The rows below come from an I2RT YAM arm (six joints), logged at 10 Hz.
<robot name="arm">
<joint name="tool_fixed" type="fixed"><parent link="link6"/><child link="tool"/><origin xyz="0 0 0" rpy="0 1.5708 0"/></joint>
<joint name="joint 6" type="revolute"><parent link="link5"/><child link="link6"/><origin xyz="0.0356 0 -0.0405"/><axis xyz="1 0 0"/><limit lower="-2.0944" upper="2.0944"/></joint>
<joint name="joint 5" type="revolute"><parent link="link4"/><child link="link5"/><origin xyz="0.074 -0.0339 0.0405"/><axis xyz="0 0 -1"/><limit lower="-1.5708" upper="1.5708"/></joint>
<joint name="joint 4" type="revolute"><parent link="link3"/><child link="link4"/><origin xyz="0.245 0.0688 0.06"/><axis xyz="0 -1 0"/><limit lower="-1.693" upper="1.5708"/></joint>
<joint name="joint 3" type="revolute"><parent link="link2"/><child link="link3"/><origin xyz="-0.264 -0.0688 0"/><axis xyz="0 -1 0"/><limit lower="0" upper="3.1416"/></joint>
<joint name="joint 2" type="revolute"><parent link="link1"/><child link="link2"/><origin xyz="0.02 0.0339 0.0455"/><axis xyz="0 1 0"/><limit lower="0" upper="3.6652"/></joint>
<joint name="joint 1" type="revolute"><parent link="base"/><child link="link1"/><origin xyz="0 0 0.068"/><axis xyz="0 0 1"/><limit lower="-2.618" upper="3.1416"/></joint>
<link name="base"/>
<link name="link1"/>
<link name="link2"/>
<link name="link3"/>
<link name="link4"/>
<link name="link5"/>
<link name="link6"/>
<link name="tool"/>
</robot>
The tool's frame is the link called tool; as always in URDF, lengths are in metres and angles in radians.
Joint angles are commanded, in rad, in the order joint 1, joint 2, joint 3, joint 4, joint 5, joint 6. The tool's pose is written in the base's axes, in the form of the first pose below.
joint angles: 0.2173 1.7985 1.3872 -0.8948 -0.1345 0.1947
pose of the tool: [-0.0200 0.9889 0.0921 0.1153 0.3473 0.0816 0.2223]
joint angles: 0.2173 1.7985 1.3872 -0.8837 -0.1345 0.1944
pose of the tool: [-0.0206 0.9881 0.0932 0.1206 0.3485 0.0818 0.2226]
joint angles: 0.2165 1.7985 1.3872 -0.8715 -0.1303 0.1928
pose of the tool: [-0.0210 0.9874 0.0922 0.1271 0.3498 0.0817 0.2229]
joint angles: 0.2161 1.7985 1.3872 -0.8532 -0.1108 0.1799
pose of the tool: [-0.0263 0.9865 0.0836 0.1386 0.3519 0.0813 0.2234]
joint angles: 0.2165 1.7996 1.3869 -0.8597 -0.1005 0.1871
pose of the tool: [-0.0220 0.9874 0.0784 0.1355 0.3514 0.0809 0.2227]
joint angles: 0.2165 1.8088 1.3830 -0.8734 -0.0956 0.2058
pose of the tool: [-0.0118 0.9896 0.0746 0.1223 0.3504 0.0805 0.2181]
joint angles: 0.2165 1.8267 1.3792 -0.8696 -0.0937 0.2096
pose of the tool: [-0.0093 0.9909 0.0721 0.1137 0.3520 0.0808 0.2110]
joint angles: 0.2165 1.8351 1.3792 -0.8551 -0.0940 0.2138
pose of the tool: [-0.0074 0.9905 0.0731 0.1165 0.3543 0.0813 0.2086]
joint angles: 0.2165 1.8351 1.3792 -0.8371 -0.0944 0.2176
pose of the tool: [-0.0060 0.9893 0.0754 0.1250 0.3561 0.0818 0.2091]
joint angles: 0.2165 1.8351 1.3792 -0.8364 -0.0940 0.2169
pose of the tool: [-0.0063 0.9892 0.0752 0.1254 0.3562 0.0818 0.2091]
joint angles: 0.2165 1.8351 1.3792 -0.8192 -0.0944 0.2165
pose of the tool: [-0.0070 0.9880 0.0772 0.1337 0.3580 0.0822 0.2096]
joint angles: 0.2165 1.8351 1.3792 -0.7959 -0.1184 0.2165
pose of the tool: [-0.0094 0.9856 0.0911 0.1423 0.3601 0.0835 0.2105]
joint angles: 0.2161 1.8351 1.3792 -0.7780 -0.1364 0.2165
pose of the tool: [-0.0112 0.9836 0.1015 0.1489 0.3618 0.0844 0.2112]
